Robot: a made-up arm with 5 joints.
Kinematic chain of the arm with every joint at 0, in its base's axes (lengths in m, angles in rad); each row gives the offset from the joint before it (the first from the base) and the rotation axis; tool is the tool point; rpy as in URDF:
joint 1: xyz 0.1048 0 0.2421 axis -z
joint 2: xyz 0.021 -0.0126 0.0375 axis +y
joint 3: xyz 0.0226 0 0.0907 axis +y
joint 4: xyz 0.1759 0 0.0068 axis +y
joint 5: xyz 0.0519 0.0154 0 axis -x
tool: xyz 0 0 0 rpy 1.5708 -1.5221 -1.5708
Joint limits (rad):
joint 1: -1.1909..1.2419
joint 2: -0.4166..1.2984
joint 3: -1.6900..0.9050
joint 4: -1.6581..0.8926
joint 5: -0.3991..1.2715
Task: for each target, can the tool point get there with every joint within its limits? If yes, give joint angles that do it. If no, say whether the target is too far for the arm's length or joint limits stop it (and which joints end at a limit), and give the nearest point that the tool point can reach.
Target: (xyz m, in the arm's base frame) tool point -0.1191 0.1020 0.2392
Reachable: no: joint limits stop it (at a limit: joint 2, joint 3, joint 4) | nearest point 0.0720 0.0149 0.1340 | short by 0.235 m
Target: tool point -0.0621 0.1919 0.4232
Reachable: no: joint limits stop it (at a limit: joint 2, joint 3) | nearest point 0.0159 0.1022 0.4931 | short by 0.138 m
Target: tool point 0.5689 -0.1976 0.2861
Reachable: no: too far | nearest point 0.4198 -0.1341 0.2845 | short by 0.162 m
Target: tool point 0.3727 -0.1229 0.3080
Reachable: yes | joints 0.4395 0.3745 -0.0304 -0.4438 0.2816
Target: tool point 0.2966 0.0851 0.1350
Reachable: yes | joints -0.4044 1.0628 0.2780 -1.3548 -0.0426
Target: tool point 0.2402 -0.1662 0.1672
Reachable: yes | joints 0.9003 0.4665 0.5874 -0.3483 0.7102
